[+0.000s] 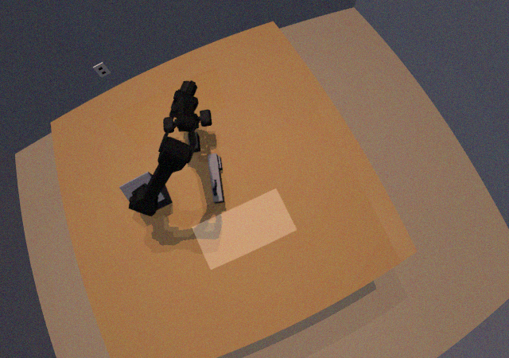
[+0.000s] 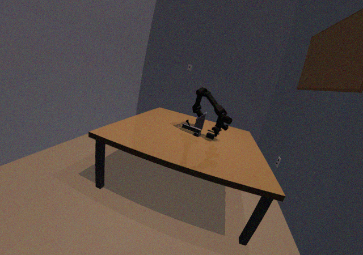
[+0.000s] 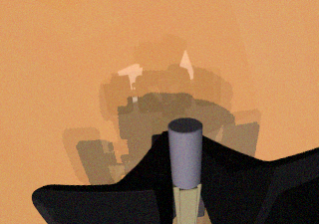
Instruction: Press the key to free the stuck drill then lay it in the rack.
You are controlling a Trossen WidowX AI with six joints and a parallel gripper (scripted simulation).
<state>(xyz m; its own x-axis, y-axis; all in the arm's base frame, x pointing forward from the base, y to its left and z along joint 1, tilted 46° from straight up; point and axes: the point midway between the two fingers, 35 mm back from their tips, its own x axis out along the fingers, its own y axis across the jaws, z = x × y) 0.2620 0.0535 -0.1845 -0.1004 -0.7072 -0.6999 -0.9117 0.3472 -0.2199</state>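
My gripper tip is 4 cm to the left of the drill, 3 cm below it and 2 cm past it. The rest, counted from my gripper tip: dark block: 5 cm to the right, 2 cm behind, 1 cm below; grey block: 23 cm to the right, 2 cm behind, 1 cm above.
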